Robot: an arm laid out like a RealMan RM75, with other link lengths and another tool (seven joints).
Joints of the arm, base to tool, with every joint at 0 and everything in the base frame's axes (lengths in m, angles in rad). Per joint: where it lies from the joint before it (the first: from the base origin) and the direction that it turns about. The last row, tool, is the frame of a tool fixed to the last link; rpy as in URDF.
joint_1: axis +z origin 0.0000 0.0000 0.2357
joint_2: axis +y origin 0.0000 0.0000 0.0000
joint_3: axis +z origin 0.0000 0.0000 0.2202
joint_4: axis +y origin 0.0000 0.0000 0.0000
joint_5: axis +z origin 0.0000 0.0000 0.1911
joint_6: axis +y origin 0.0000 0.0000 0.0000
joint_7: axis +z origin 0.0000 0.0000 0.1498
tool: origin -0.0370 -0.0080 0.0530 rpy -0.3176 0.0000 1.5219
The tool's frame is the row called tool.
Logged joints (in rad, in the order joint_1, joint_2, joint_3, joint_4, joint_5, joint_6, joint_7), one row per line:
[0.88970, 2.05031, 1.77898, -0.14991, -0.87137, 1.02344, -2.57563]
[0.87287, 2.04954, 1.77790, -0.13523, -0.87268, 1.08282, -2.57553]
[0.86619, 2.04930, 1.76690, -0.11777, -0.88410, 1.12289, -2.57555]
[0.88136, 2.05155, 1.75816, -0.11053, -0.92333, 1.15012, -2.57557]
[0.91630, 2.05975, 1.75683, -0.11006, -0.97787, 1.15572, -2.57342]
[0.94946, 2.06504, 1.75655, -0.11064, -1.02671, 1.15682, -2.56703]
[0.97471, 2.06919, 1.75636, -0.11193, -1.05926, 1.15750, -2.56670]
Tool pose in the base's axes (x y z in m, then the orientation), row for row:
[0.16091, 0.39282, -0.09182, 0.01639, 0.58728, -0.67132, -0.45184]
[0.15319, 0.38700, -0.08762, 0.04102, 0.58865, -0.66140, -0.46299]
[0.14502, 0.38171, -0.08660, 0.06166, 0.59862, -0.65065, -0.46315]
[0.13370, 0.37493, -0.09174, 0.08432, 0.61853, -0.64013, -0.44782]
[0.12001, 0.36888, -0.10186, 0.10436, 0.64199, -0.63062, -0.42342]
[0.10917, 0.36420, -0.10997, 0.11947, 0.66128, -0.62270, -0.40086]
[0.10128, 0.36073, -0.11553, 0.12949, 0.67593, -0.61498, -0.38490]
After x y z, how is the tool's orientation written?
As a quaternion, w x y z.
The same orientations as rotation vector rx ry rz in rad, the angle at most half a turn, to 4 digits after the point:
[1.8260, -2.0873, -1.4049]
[1.8025, -2.0253, -1.4177]
[1.8102, -1.9675, -1.4005]
[1.8453, -1.9098, -1.3360]
[1.8930, -1.8594, -1.2485]
[1.9329, -1.8202, -1.1717]
[1.9645, -1.7874, -1.1187]

